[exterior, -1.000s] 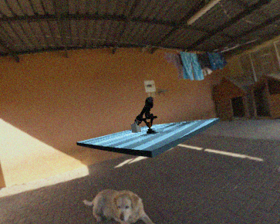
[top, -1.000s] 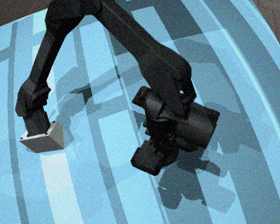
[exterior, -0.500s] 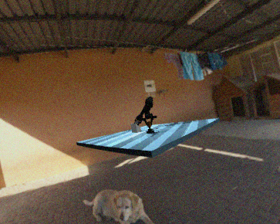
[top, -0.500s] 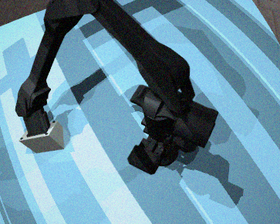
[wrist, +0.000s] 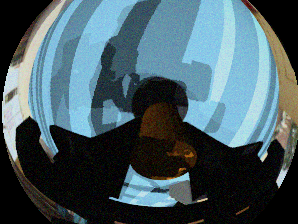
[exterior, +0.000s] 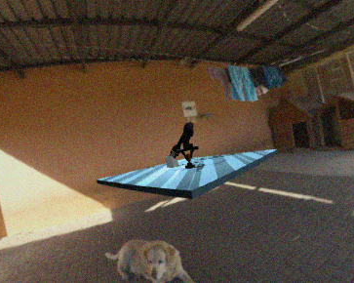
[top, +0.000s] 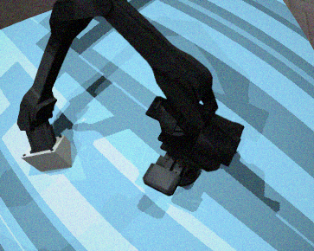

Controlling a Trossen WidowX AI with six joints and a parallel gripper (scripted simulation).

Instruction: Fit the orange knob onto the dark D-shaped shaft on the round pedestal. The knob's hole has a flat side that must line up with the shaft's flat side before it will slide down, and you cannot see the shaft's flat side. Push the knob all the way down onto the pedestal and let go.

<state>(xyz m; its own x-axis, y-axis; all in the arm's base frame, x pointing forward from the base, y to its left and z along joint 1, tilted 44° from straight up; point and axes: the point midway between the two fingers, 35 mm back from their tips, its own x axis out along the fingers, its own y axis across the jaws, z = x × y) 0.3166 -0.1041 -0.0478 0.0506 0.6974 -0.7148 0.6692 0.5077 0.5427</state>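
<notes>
Now: the orange knob 2 cm above my gripper tip. Also, from my gripper tip: dark round pedestal 4 cm below.
</notes>
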